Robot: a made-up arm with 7 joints.
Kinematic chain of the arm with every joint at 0, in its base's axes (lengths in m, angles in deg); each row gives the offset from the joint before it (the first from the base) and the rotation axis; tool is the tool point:
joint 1: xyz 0 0 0 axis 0 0.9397 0.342
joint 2: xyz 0 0 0 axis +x
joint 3: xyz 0 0 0 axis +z
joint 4: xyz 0.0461 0 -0.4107 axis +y
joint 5: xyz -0.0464 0 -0.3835 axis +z
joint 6: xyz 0 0 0 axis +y
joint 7: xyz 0 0 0 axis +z
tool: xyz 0 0 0
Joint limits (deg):
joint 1: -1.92..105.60
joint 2: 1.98..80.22
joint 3: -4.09..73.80
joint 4: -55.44..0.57
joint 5: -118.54..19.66
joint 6: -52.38..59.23
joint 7: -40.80..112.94
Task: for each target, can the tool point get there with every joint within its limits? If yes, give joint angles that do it. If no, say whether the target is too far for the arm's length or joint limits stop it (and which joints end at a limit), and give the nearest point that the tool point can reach.
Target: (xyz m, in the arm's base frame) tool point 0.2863 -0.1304 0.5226
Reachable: no: joint limits stop it (at a limit: joint 1, joint 2, joint 4) | nearest point 0.1812 0.7030 0.1725 | short by 0.910 m
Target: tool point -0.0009 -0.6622 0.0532
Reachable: no: joint limits stop it (at a limit: joint 1, joint 2, joint 4) | nearest point -0.7254 -0.3039 0.1069 | short by 0.810 m
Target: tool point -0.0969 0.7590 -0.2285
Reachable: yes | joints 16.01 70.47 40.23 -7.39 -8.86 -38.64 72.45
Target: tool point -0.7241 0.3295 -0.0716
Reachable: yes | joints 84.58 37.14 26.40 -18.49 7.08 1.76 25.33
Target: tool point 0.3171 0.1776 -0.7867
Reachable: no: too far | nearest point 0.2697 0.1615 -0.7152 | short by 0.087 m
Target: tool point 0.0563 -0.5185 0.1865
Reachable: no: joint limits stop it (at a limit: joint 1, joint 2, joint 4) | nearest point -0.7253 -0.3037 0.1080 | short by 0.814 m
